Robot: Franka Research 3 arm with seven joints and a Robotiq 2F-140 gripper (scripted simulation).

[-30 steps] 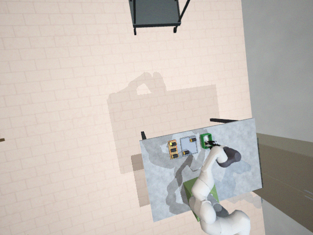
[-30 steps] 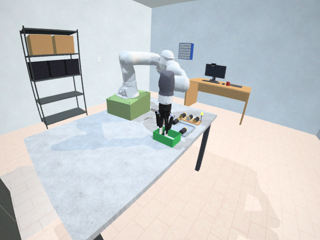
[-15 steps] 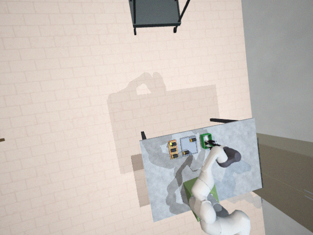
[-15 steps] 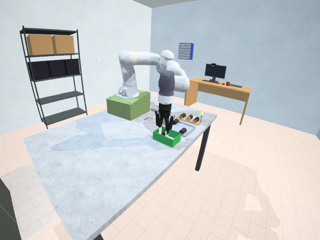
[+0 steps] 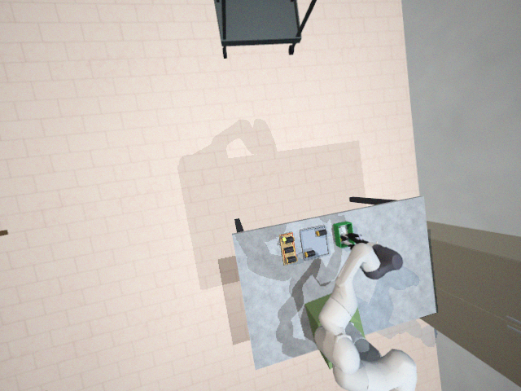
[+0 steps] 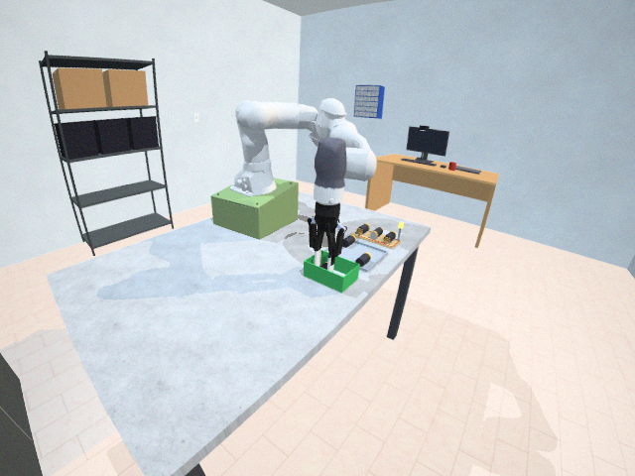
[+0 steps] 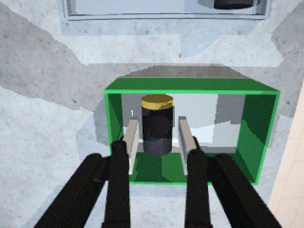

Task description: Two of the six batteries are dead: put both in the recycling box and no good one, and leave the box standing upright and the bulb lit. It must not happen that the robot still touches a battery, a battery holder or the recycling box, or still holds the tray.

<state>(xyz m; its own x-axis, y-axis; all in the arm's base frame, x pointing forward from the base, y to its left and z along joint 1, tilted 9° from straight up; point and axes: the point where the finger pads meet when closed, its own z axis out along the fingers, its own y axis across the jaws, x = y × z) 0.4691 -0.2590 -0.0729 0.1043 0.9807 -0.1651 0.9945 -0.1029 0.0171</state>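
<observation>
Right now the green recycling box is 3 cm ahead of my hand and 4 cm below it. Round my hand: grey tray (3 cm ahead, 20 cm to the left, 5 cm below); then post (15 cm ahead, 41 cm to the left, 1 cm below).
</observation>
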